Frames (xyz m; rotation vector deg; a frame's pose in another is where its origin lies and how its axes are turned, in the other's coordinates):
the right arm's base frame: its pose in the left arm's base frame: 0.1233 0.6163 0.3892 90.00 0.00 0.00
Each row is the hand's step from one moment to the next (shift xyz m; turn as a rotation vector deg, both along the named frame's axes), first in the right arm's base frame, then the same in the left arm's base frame.
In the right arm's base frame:
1: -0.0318 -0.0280 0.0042 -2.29 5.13 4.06
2: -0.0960 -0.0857 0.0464 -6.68 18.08 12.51
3: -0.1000 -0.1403 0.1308 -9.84 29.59 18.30
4: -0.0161 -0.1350 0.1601 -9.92 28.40 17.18
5: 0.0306 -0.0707 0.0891 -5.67 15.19 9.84
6: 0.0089 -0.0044 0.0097 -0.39 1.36 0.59
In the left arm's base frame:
1: -0.0318 -0.0042 -0.0280 -2.29 -4.06 5.13
2: -0.0960 -0.0464 -0.0857 -6.68 -12.51 18.08
3: -0.1000 -0.1308 -0.1403 -9.84 -18.30 29.59
4: -0.0161 -0.1601 -0.1350 -9.92 -17.18 28.40
5: 0.0306 -0.0891 -0.0707 -5.67 -9.84 15.19
6: 0.0089 -0.0097 -0.0044 -0.39 -0.59 1.36

